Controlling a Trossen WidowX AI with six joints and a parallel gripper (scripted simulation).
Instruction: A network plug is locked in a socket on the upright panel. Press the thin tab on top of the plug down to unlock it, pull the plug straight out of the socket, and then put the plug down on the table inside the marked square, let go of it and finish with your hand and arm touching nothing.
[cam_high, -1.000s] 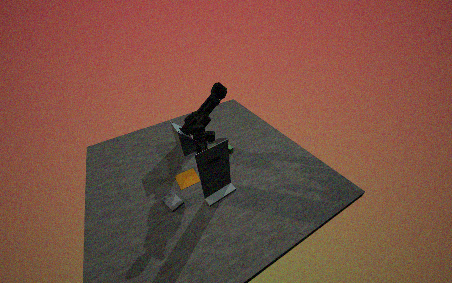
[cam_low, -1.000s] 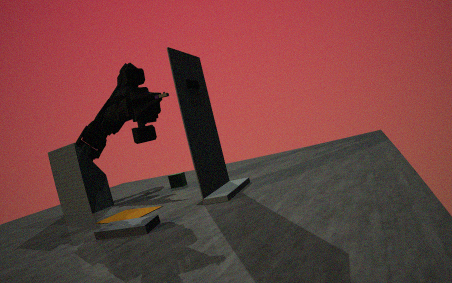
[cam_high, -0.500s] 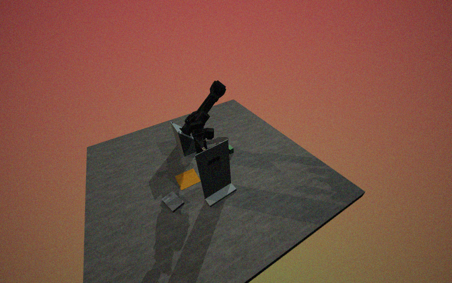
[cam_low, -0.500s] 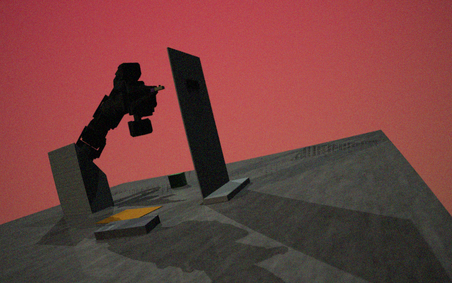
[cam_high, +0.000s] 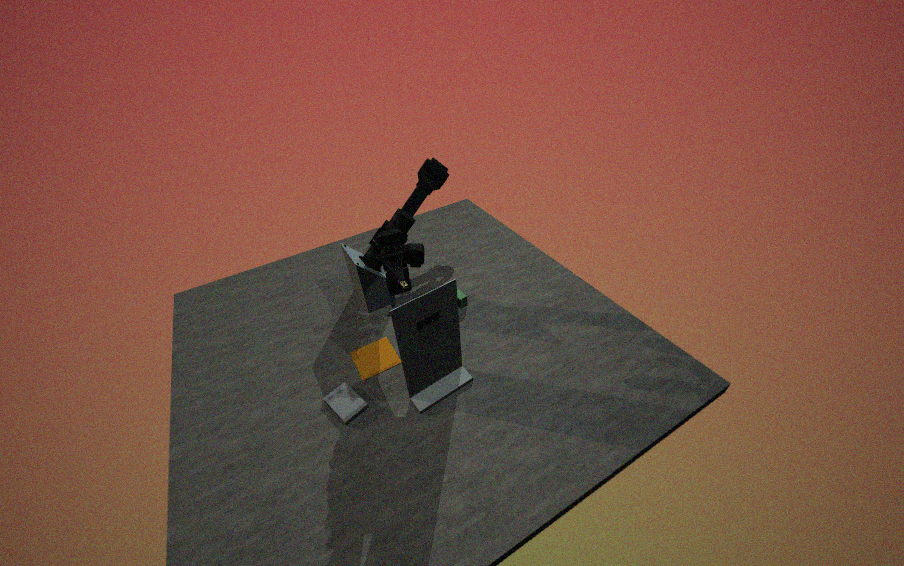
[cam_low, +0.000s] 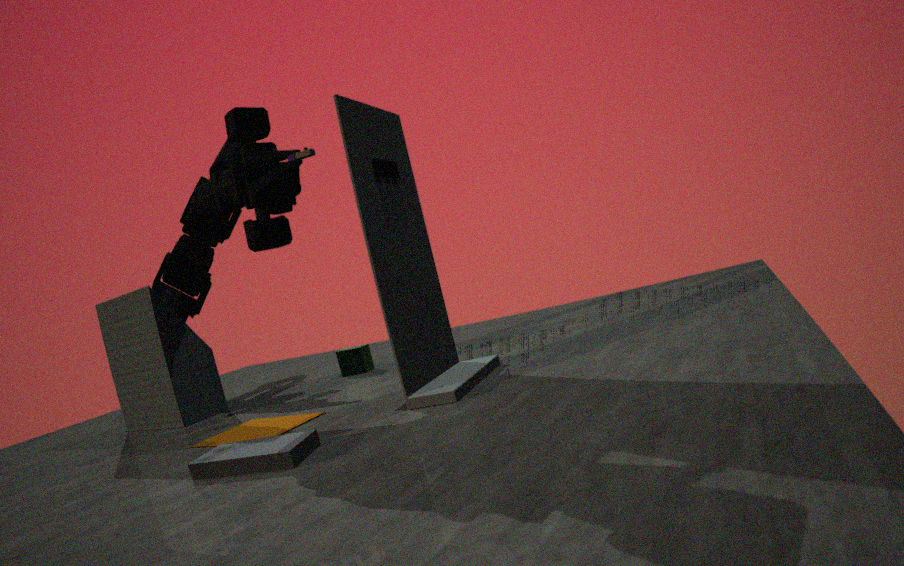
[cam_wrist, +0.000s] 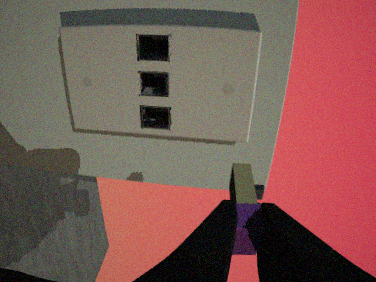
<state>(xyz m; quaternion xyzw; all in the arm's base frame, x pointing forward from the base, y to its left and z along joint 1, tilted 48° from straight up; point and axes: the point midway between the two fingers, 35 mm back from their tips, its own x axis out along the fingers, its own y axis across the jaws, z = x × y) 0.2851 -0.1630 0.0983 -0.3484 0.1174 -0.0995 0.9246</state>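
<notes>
Now: the orange marked square 9 cm behind my gripper tip, 9 cm to the right of it and 29 cm below it. Round my gripper tip: upright grey panel: 11 cm ahead, 15 cm below; then network plug: 1 cm ahead; then flat grey slab: 22 cm to the right, 29 cm below.
</notes>
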